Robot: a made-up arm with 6 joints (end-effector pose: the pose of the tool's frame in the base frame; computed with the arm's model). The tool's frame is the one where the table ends. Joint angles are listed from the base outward.
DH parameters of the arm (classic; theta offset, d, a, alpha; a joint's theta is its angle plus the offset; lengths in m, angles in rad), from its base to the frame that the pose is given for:
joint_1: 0 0.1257 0 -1.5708
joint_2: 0.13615 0 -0.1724 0
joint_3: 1.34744 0 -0.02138 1.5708
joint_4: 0 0.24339 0 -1.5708
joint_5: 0 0 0.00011 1.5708
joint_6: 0 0.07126 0 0
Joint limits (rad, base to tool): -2.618..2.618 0..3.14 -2.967..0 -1.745..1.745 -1.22..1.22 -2.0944..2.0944
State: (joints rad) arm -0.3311 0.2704 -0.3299 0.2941 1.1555 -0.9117
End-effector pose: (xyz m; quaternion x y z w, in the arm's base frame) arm 0.1166 -0.0201 0.1930 -0.2532 0.9163 -0.0416 0.3076
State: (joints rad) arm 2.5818 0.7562 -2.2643 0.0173 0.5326 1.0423
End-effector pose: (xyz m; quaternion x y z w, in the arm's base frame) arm 0.0851 -0.0540 0.5649 0.1766 -0.1788 -0.9379 0.2393
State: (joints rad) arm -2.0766 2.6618 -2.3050 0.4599 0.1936 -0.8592
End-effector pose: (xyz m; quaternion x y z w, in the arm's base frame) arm -0.2208 -0.4112 0.1090 0.6107 0.5838 -0.4935 0.2067
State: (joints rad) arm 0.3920 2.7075 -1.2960 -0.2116 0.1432 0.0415
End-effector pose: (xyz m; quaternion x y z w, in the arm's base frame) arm 0.2341 0.0944 -0.1253 -0.2752 0.9598 -0.0089 0.0545
